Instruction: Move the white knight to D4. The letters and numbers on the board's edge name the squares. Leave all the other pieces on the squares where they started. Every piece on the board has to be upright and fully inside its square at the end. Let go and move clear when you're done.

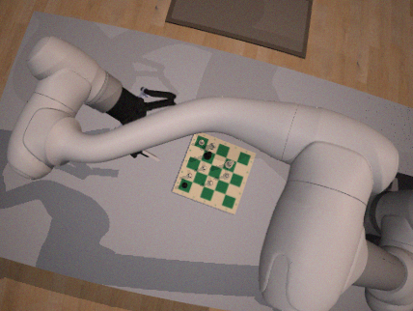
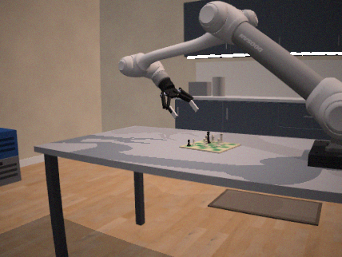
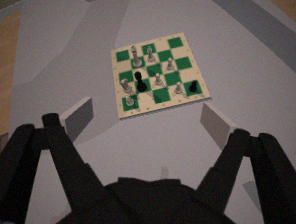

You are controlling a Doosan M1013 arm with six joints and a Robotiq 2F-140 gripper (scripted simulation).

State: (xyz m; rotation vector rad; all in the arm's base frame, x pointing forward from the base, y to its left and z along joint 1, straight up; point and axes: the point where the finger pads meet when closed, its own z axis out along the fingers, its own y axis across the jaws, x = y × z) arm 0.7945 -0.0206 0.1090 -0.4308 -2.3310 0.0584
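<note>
The tall black piece is 130 mm behind my hand and 120 mm below it. Round my hand: black pawn: 90 mm behind, 110 mm to the left, 130 mm below; then white knight: 140 mm behind, 40 mm to the right, 130 mm below; then green-and-cream chessboard: 170 mm behind, 40 mm to the left, 150 mm below.
</note>
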